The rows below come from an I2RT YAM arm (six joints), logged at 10 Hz.
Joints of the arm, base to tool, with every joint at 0 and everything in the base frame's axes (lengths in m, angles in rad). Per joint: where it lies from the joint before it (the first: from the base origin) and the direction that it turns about. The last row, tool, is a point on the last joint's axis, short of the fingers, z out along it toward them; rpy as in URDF.
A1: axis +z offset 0 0 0.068
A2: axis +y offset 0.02 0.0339 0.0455
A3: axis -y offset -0.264 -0.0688 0
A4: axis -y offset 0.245 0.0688 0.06
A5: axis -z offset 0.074 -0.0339 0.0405
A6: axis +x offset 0.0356 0 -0.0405
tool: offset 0 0 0 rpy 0 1.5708 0
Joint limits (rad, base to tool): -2.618..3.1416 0..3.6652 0..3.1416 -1.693..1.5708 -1.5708..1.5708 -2.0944..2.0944
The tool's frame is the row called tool.
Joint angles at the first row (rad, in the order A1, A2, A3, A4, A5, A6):
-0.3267, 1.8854, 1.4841, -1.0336, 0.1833, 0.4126
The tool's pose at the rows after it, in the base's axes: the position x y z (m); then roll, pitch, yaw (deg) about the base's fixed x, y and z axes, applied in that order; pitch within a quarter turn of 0, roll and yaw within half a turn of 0:
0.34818 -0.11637 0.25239 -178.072 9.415 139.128
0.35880 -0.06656 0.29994 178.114 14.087 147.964
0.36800 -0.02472 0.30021 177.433 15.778 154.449
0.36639 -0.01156 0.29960 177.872 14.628 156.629
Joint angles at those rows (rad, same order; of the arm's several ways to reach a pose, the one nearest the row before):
-0.3134, 1.8778, 1.6203, -1.1747, 0.0948, 0.3962
-0.1776, 1.8370, 1.7485, -1.2415, 0.0601, 0.3702
-0.0612, 1.8389, 1.7485, -1.2079, 0.0605, 0.3702
-0.0257, 1.8389, 1.7485, -1.2293, 0.0597, 0.3699

